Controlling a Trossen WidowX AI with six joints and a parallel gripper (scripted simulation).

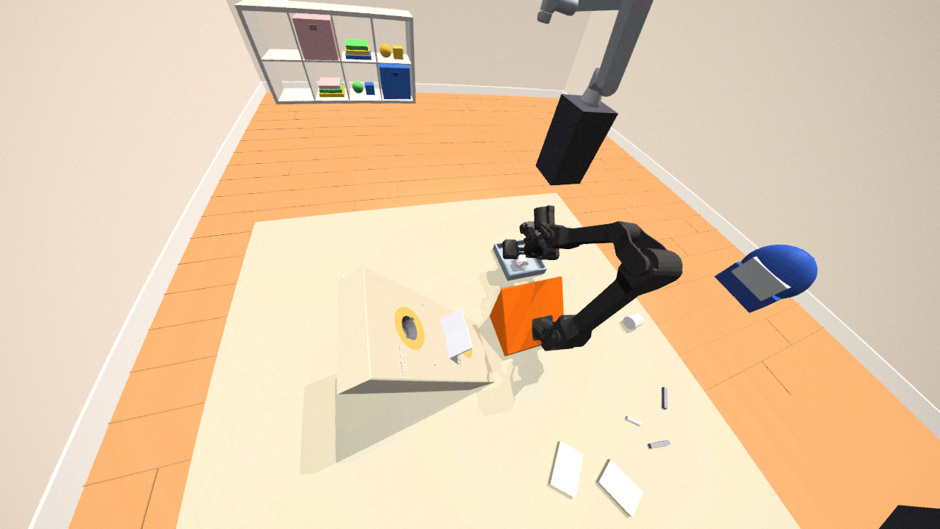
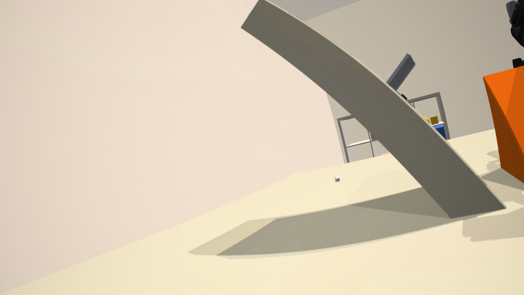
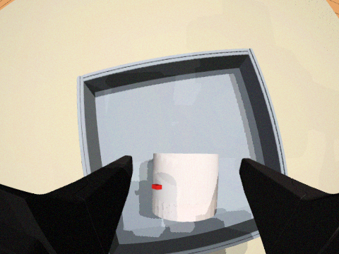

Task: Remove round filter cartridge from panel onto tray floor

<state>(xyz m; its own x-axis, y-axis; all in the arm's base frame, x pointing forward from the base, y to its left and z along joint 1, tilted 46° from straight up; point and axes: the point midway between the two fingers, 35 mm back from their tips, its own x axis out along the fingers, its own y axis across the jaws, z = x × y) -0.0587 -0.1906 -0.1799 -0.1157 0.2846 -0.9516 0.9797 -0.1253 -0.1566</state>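
Right now the round grey filter cartridge is 2 cm to the left of my gripper tip and 2 cm below it. Round my gripper tip: grey tray 4 cm below, 1 cm to the right.
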